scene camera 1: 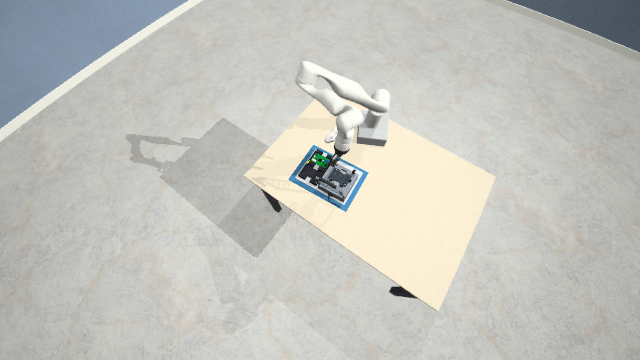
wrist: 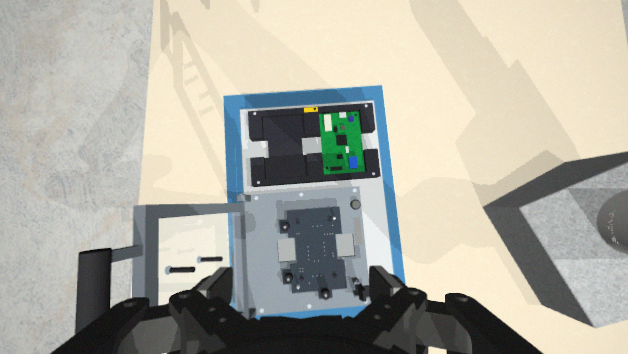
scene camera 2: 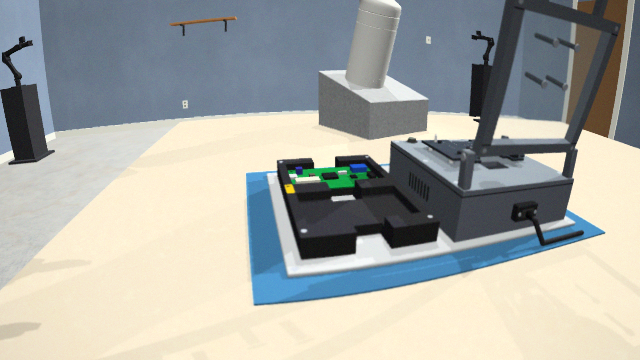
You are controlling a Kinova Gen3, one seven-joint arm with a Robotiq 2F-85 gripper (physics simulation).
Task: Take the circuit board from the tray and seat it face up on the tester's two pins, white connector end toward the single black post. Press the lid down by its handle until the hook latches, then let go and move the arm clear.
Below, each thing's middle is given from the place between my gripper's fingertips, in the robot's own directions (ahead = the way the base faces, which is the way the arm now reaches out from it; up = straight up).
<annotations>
Now: the green circuit board [scene camera 2: 336, 177] 25 cm below my hand, 15 cm to the right of it and 7 cm behind it. Round my hand: clear lid [scene camera 2: 547, 69] (11 cm ahead, 9 cm below, 2 cm to the left).
</annotations>
